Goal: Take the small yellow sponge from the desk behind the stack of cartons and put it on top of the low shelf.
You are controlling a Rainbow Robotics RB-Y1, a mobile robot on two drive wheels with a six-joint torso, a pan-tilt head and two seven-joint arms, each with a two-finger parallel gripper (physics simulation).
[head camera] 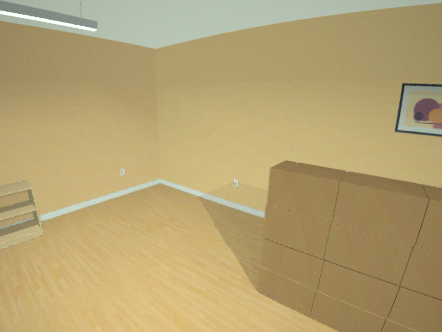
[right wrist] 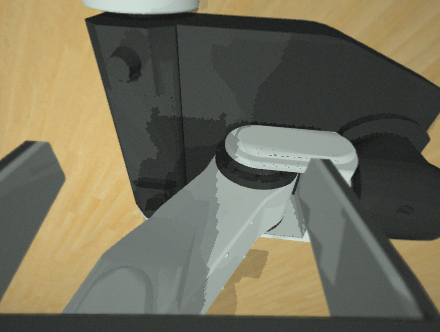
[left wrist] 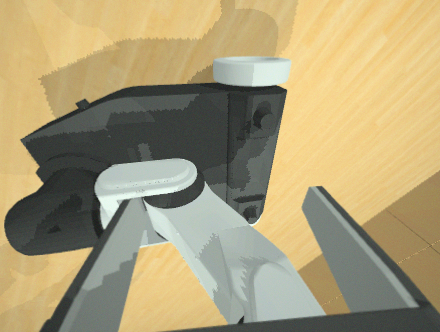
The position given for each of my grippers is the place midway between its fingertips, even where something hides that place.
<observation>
I see my left gripper (left wrist: 224,203), my right gripper (right wrist: 185,167) and a stack of brown cartons (head camera: 337,243).
</observation>
